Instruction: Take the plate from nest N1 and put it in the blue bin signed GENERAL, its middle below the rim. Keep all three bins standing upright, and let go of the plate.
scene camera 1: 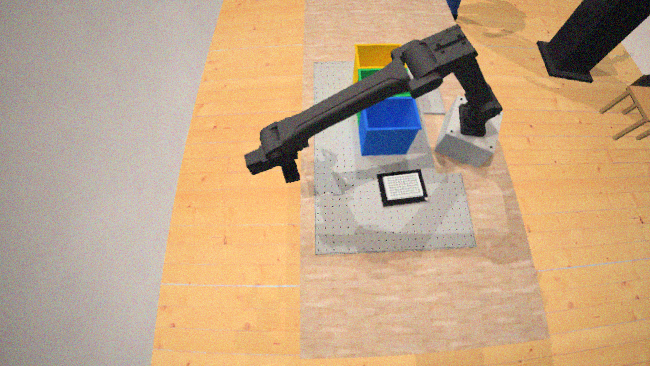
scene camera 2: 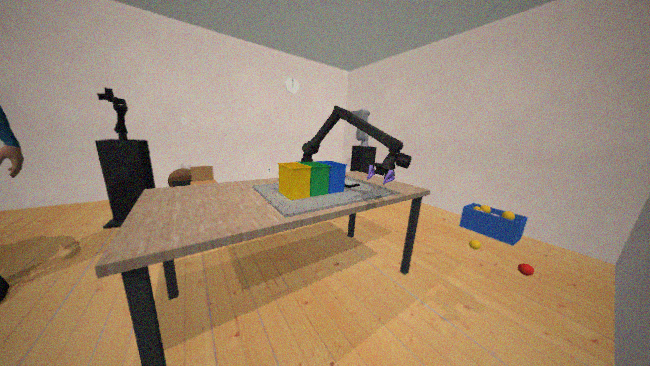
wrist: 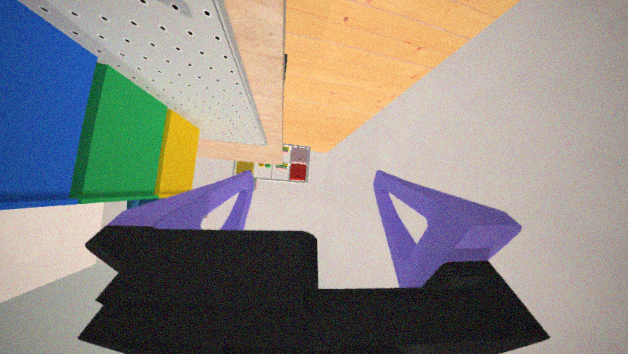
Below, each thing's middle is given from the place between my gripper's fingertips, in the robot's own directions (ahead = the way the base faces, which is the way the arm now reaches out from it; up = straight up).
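Labels:
There's a blue bin [scene camera 1: 389, 127], and my hand is 40 mm above it, 340 mm past it and 90 mm to the left of it. The yellow bin [scene camera 2: 294, 178] is 40 mm below my hand, 300 mm behind it and 350 mm to the right of it. As for the green bin [wrist: 119, 148], that's 40 mm below my hand, 220 mm to the right of it and 320 mm behind it. And the white plate [scene camera 1: 407, 185] is 110 mm below my hand, 100 mm to the left of it and 420 mm behind it.

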